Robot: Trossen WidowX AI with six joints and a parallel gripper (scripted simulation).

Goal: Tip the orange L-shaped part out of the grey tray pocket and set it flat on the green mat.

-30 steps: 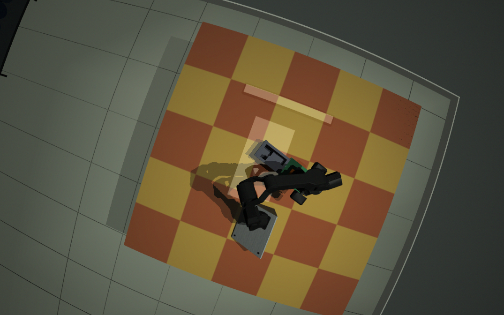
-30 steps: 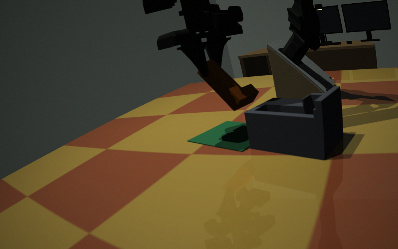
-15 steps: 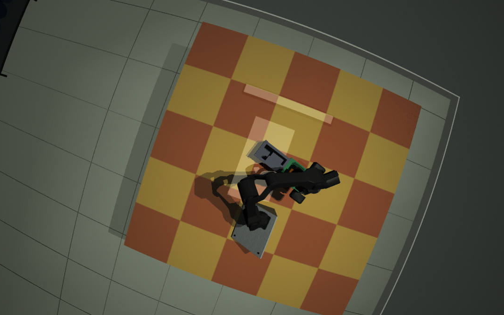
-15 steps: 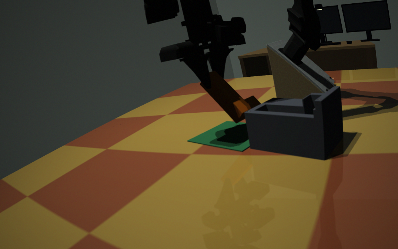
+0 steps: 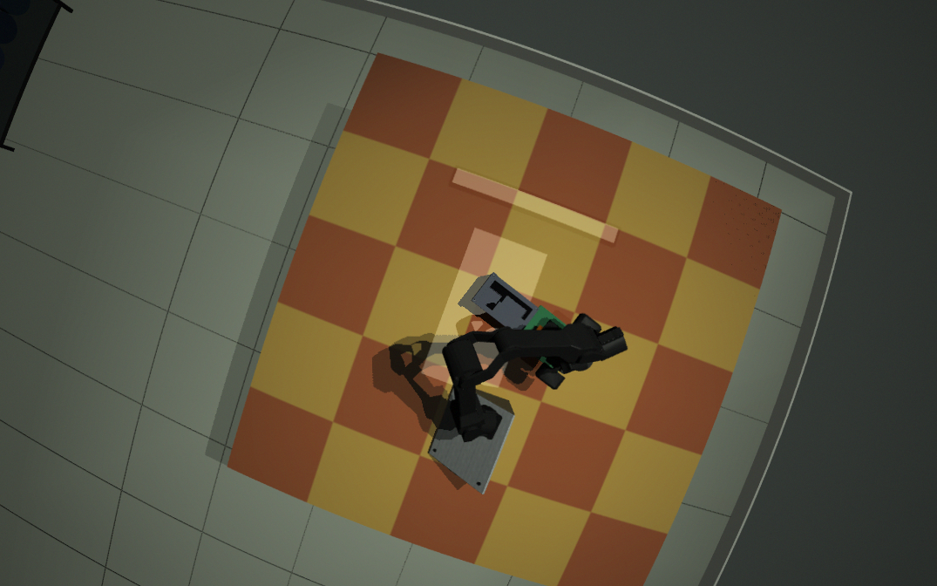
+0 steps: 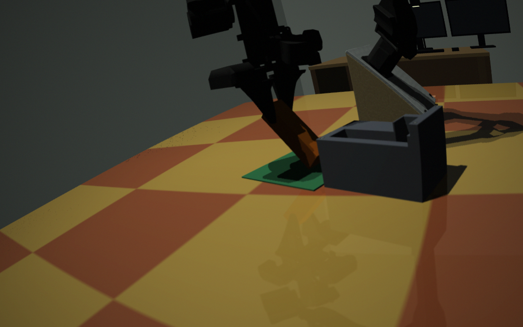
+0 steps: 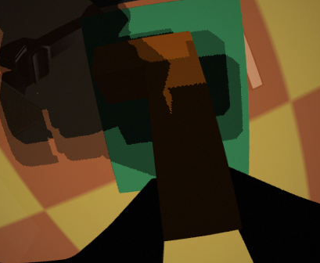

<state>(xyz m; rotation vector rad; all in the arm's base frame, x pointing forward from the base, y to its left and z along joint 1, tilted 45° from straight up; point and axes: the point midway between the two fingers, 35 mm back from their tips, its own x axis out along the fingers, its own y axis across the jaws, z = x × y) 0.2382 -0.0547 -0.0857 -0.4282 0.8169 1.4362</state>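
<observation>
Now: the orange part 1 cm behind my gripper tip, 4 cm to the left of it and 3 cm below it. The rest, counted from my gripper tip: green mat (1 cm ahead, 2 cm to the left, 9 cm below).
</observation>
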